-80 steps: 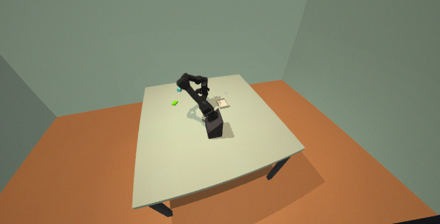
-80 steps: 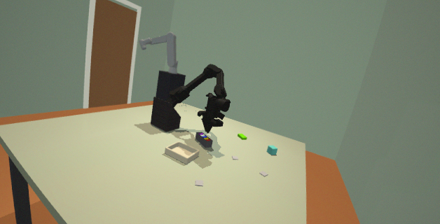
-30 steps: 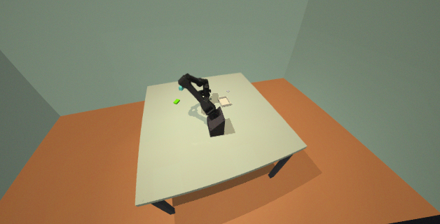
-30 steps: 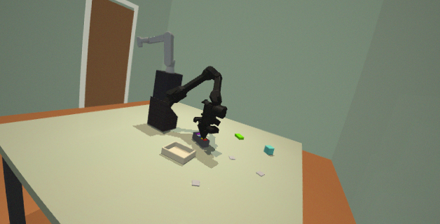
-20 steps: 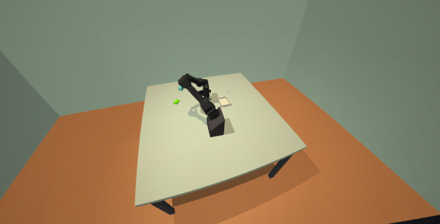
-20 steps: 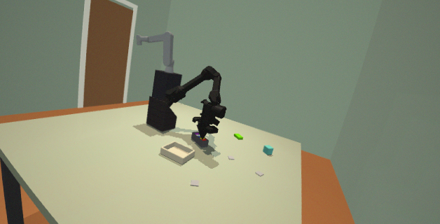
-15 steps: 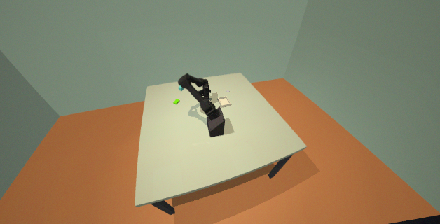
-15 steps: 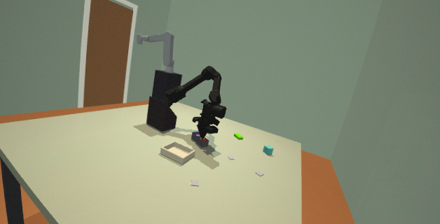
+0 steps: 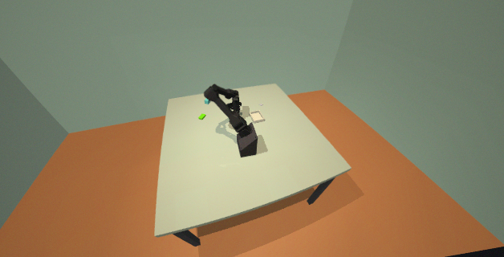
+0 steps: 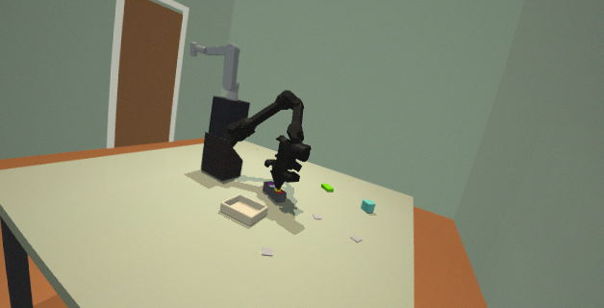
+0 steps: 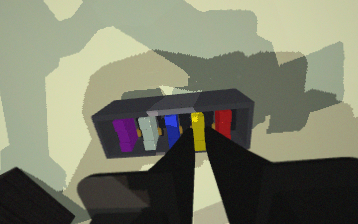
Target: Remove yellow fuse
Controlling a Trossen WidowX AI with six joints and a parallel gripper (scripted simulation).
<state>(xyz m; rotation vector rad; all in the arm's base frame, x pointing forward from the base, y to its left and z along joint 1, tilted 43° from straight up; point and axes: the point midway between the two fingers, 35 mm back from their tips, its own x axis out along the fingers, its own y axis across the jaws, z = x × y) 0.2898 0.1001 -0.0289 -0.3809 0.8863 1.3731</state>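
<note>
Now: the cream tray 1 cm ahead of my gripper tip, 19 cm to the right of it and 4 cm below it. The rest, counted from my gripper tip: yellow fuse (1 cm below).
</note>
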